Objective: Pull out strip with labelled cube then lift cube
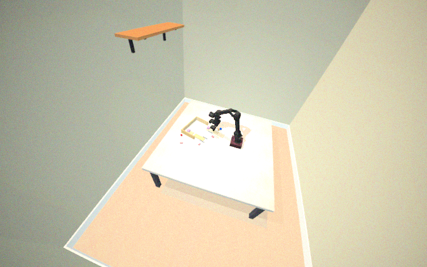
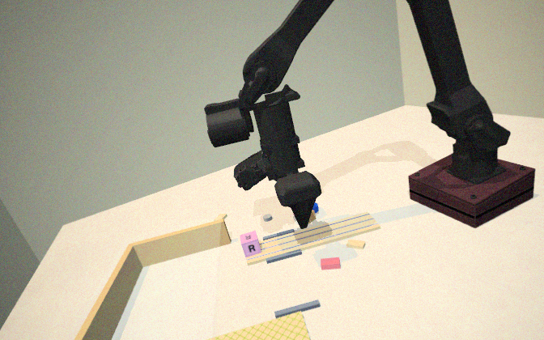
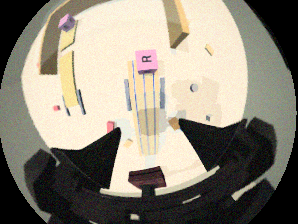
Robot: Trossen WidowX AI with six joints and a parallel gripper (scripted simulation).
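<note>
My gripper tip is now 4 cm past the orange cube, 6 cm to the left of it and 4 cm above it. Round my gripper tip: blue disc (6 cm behind, 9 cm to the right, 5 cm below).
</note>
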